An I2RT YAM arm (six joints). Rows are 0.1 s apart.
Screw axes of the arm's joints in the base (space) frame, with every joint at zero. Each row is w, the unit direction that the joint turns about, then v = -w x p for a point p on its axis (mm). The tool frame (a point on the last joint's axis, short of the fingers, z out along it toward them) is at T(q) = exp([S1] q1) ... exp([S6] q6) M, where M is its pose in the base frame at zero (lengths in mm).
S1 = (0, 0, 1, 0, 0, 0)
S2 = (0, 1, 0, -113.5, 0, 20)
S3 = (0, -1, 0, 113.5, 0, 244)
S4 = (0, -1, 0, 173.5, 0, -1)
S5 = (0, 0, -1, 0, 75, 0)
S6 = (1, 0, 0, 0, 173.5, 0)
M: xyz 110.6 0 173.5 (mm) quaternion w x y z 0.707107 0 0.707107 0
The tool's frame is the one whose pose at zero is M.
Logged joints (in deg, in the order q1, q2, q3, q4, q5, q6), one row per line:
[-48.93, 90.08, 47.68, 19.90, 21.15, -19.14]
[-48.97, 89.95, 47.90, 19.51, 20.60, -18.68]
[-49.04, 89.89, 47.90, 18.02, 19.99, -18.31]
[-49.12, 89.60, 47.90, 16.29, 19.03, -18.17]
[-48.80, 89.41, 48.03, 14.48, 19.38, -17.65]
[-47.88, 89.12, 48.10, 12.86, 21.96, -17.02]
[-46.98, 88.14, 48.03, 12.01, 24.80, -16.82]
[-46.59, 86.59, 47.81, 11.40, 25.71, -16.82]
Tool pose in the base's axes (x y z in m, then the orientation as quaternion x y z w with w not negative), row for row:
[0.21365, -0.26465, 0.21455, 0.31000, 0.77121, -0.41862, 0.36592]
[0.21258, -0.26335, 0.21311, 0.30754, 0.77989, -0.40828, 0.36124]
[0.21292, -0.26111, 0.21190, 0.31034, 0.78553, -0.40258, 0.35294]
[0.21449, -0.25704, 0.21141, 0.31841, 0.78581, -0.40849, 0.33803]
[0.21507, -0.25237, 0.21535, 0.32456, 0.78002, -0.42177, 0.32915]
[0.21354, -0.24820, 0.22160, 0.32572, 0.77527, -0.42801, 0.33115]
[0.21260, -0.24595, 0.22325, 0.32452, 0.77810, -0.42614, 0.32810]
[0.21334, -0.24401, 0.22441, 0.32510, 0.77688, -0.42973, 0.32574]
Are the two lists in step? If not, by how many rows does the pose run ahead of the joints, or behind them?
The pose runs 2 rows ahead of the joints: the pose in row i belongs to the joints in row i + 2.
